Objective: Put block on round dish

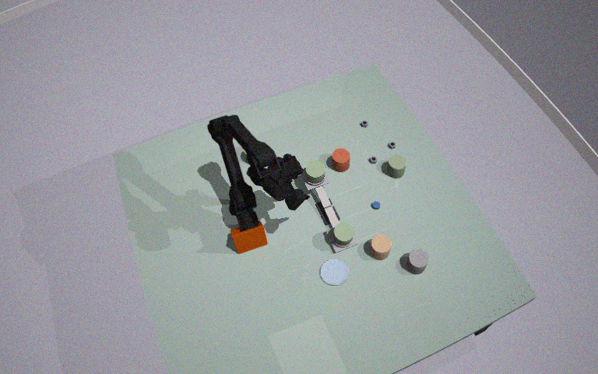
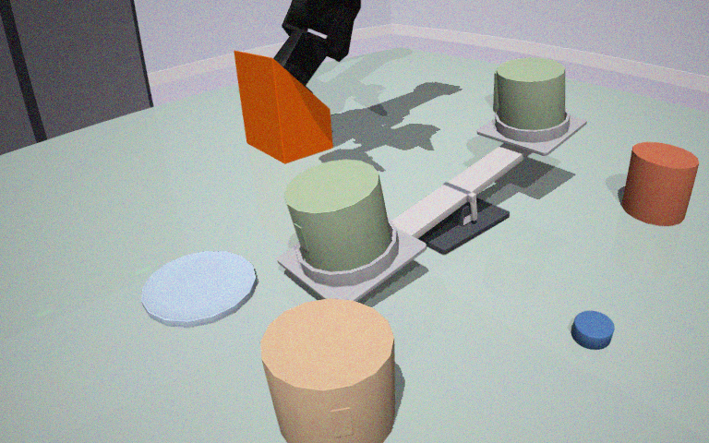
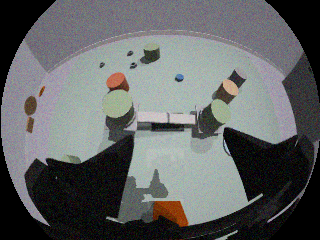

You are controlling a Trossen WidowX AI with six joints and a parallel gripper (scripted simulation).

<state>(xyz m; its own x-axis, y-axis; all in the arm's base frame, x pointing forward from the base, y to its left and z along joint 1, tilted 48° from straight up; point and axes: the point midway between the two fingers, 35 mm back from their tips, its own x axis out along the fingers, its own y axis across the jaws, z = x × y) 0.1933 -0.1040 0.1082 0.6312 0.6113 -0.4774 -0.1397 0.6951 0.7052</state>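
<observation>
Now: the grey block 10 cm ahead of my gripper tip, 12 cm to the right of it and 19 cm below it. The rest, counted from my gripper tip: round dish: 3 cm ahead, 23 cm to the right, 23 cm below; orange cylinder: 22 cm ahead, 22 cm to the left, 20 cm below; blue disc: 27 cm ahead, 2 cm to the right, 23 cm below.
</observation>
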